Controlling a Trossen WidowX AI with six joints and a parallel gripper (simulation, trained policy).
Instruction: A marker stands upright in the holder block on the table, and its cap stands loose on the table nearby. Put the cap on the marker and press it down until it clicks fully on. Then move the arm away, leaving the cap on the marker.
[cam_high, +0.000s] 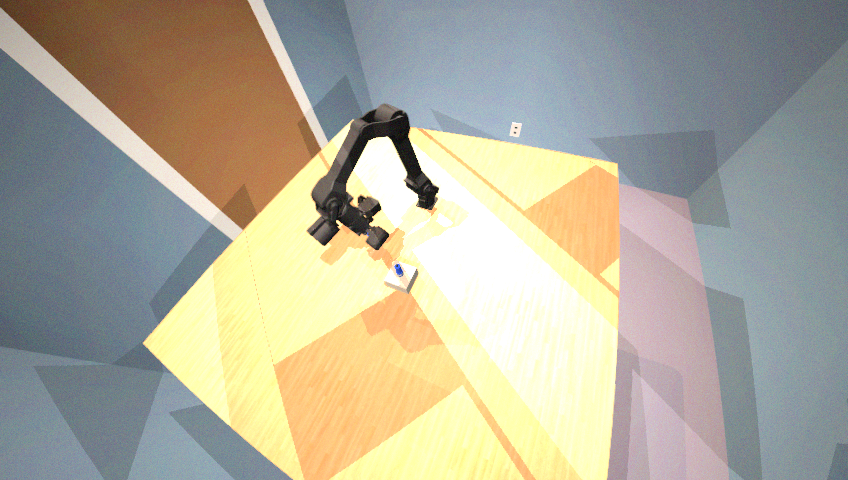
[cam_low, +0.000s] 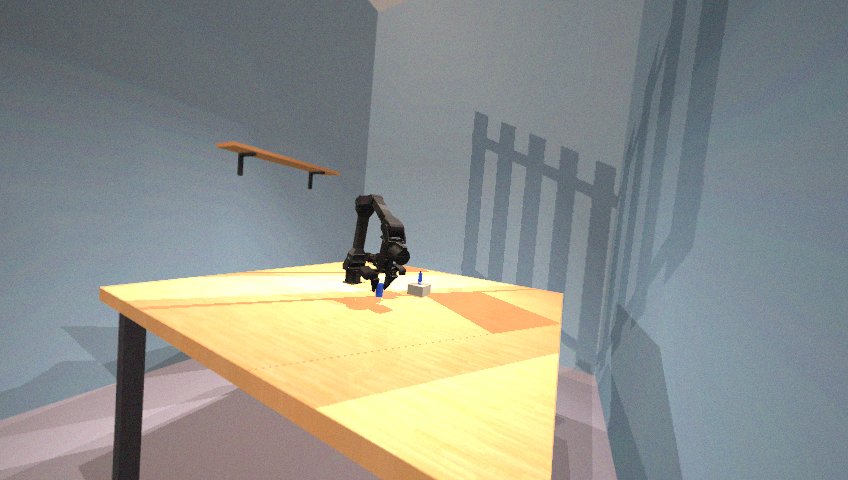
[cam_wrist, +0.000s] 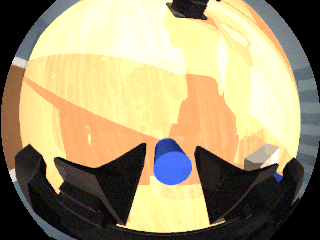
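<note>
Now: the white holder block 150 mm to the left of my gripper tip and 100 mm ahead of it. Also, from my gripper tip: blue marker cap (10 mm ahead).
</note>
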